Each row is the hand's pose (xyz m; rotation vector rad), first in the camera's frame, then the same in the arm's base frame.
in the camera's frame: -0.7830 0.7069 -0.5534 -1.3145 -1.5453 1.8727
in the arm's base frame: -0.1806 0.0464 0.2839 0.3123 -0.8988 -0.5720
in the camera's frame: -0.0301 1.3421 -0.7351 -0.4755 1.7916 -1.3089
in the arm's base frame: 0.7476 0.0796 -0.0913 -1.0823 -2.1380 -1.2932
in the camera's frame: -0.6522 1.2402 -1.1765 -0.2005 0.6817 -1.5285
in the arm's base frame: 0.5625 0.0455 0.6549 -1.1912 -2.5479 0.0884
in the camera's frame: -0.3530 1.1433 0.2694 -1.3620 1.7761 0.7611
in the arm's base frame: -0.0371 -0.4405 -0.6076 1.5148 0.4120 1.8105
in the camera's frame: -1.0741 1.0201 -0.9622 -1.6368 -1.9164 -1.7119
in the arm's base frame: 0.0859 -0.1235 0.7839 -1.0853 1.4204 -1.0738
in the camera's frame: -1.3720 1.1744 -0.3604 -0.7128 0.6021 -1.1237
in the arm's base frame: -0.2434 -0.6809 0.5481 1.4676 2.5092 0.0810
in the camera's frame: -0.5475 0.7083 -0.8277 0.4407 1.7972 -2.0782
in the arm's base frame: 0.0722 0.3017 0.3240 -0.2954 -1.7156 -0.7547
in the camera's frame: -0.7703 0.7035 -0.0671 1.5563 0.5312 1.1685
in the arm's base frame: -0.4069 -0.1830 -0.0806 -2.0329 1.0565 0.3815
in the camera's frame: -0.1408 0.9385 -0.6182 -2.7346 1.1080 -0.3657
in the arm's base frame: 0.3473 0.2481 -0.1047 0.0466 1.1419 1.3793
